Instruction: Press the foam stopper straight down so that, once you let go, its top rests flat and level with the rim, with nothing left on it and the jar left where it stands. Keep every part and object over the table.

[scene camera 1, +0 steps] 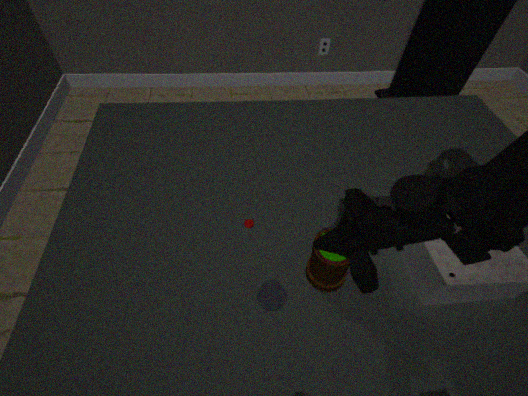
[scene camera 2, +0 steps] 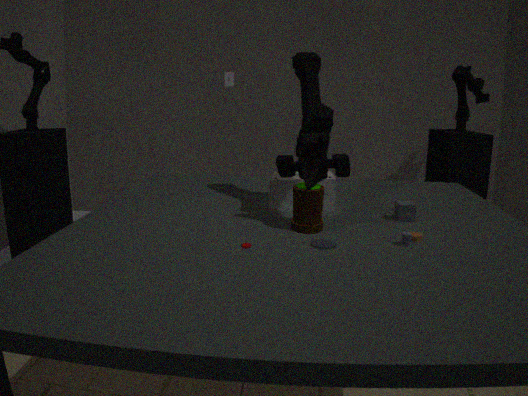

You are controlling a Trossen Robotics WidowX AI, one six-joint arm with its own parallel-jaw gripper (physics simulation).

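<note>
The brown jar (scene camera 1: 326,276) (scene camera 2: 307,212) stands upright on the table. The foam stopper, with a bright green top (scene camera 1: 334,256) (scene camera 2: 301,186), sits in its mouth. The green surface shows about at rim height, and no side band shows above the rim. Fine tilt cannot be told in the dark. My gripper (scene camera 1: 327,245) (scene camera 2: 311,185) is shut and empty, pointing down, with its tips at the stopper's top and apparently touching it. The gripper hides the back part of the stopper and rim in scene camera 1, and its middle in scene camera 2.
A red disc (scene camera 1: 249,223) (scene camera 2: 246,245) and a grey disc (scene camera 1: 271,295) (scene camera 2: 323,244) lie near the jar. A pale block (scene camera 1: 436,257) (scene camera 2: 281,196) stands behind it, near the arm. A grey block (scene camera 2: 405,211), a small grey piece (scene camera 2: 407,238) and an orange piece (scene camera 2: 417,236) lie at right.
</note>
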